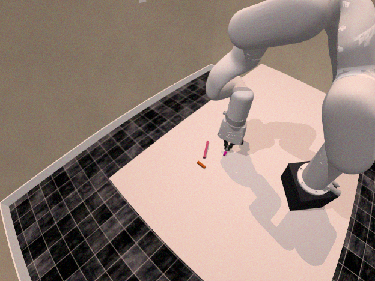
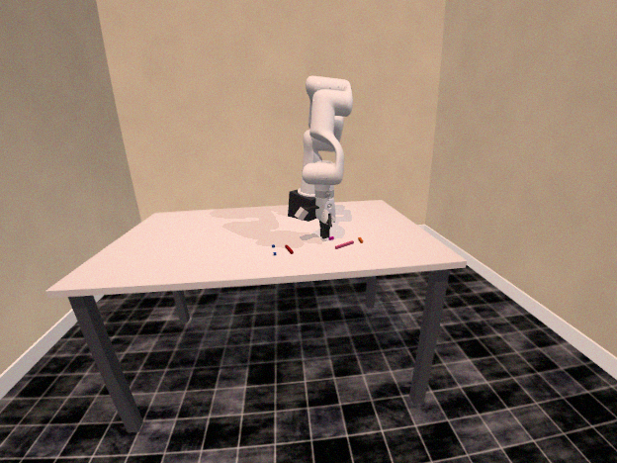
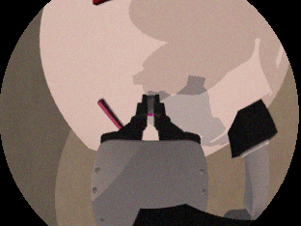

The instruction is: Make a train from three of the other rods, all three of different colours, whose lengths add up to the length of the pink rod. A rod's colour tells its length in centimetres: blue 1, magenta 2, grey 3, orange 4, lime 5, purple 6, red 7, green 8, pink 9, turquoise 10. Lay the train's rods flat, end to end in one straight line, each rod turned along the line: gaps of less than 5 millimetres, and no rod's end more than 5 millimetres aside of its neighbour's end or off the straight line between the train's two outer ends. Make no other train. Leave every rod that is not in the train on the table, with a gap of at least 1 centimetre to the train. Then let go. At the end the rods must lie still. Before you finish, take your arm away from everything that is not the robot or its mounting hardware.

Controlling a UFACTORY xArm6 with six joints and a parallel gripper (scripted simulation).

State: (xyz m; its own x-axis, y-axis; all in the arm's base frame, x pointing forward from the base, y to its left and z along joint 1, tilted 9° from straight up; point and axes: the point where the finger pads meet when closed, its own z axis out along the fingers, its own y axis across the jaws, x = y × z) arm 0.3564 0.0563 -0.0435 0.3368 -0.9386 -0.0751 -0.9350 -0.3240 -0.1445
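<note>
The grey rod is 2 cm below my hand. Also, from my hand: magenta rod (3 cm to the left, 3 cm below, 1 cm behind); orange rod (14 cm to the left, 3 cm below, 2 cm ahead); pink rod (7 cm to the left, 6 cm ahead, 3 cm below).
</note>
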